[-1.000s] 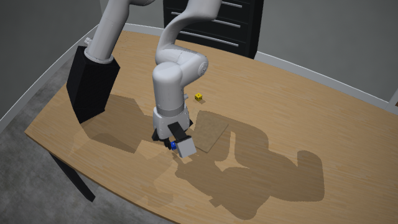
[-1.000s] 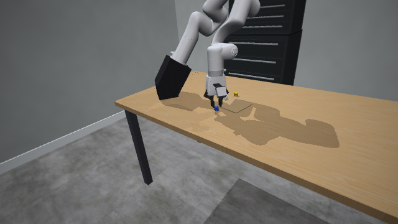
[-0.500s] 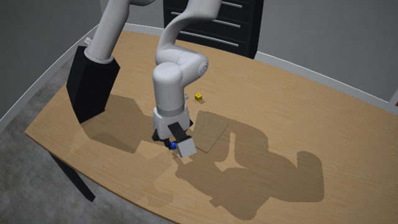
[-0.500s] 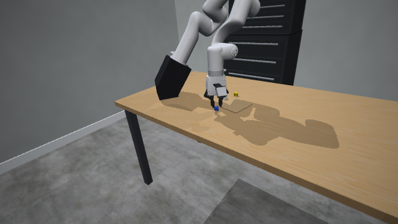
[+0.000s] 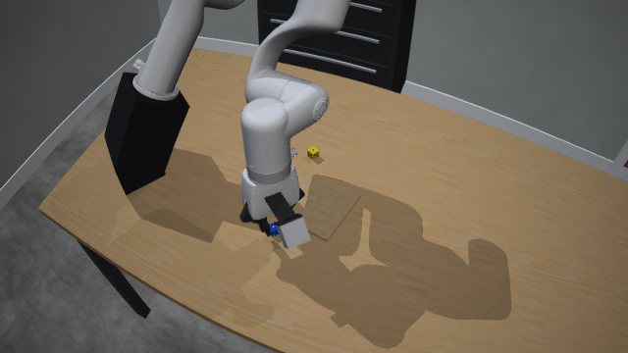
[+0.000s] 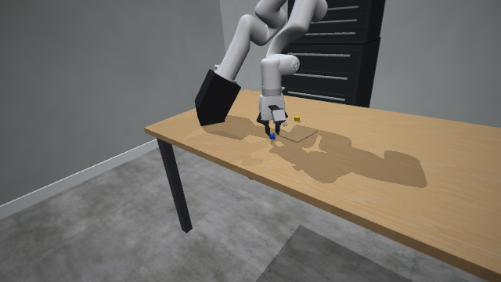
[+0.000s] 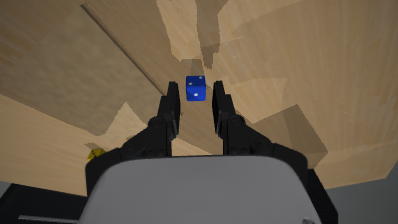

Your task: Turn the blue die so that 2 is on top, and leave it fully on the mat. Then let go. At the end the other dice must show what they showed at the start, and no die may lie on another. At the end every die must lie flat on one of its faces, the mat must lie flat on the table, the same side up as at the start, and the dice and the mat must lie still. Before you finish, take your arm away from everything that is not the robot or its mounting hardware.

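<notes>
The blue die is 1 cm behind my hand and 4 cm below it. Round my hand: white die (5 cm behind, 16 cm to the left, 4 cm below); then yellow die (3 cm behind, 23 cm to the left, 4 cm below); then mat (4 cm ahead, 11 cm to the left, 4 cm below).
</notes>
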